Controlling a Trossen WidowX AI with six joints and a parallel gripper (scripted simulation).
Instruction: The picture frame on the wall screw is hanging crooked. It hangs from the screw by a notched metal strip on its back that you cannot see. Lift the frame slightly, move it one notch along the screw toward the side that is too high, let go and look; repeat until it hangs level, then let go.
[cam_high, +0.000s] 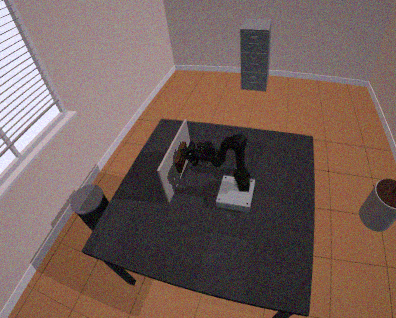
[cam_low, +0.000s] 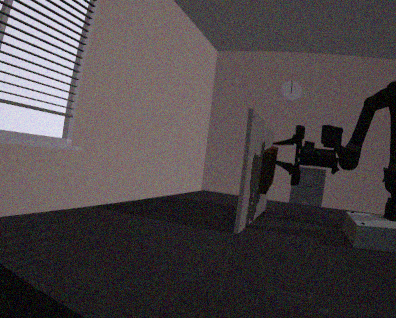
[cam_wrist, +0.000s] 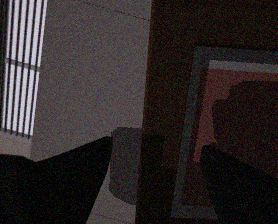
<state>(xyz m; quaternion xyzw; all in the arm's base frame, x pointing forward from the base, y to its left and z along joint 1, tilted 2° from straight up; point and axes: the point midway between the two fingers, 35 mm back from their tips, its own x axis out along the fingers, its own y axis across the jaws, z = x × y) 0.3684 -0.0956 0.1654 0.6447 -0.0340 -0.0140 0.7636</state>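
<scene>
Now: gripper tip 5 cm above the picture frame, 1 cm to the left of it and 1 cm short of it. The rest, counted from my gripper tip: upright wall panel (7 cm below, 2 cm ahead, 1 cm to the left).
</scene>
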